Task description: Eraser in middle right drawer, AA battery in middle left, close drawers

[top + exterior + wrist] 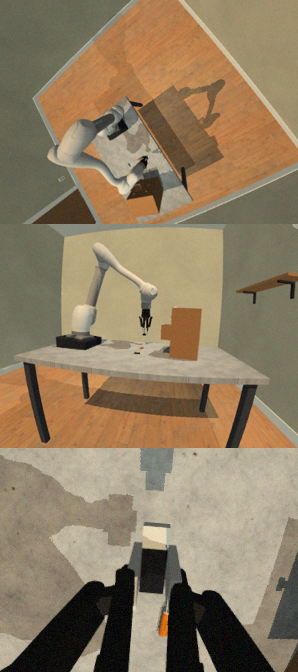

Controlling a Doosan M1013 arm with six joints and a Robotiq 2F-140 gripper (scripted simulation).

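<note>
The orange AA battery lies 15 cm to the right of my hand, 12 cm below it and 1 cm ahead of it. Also, from my hand: eraser: 3 cm below, 1 cm to the left.
</note>
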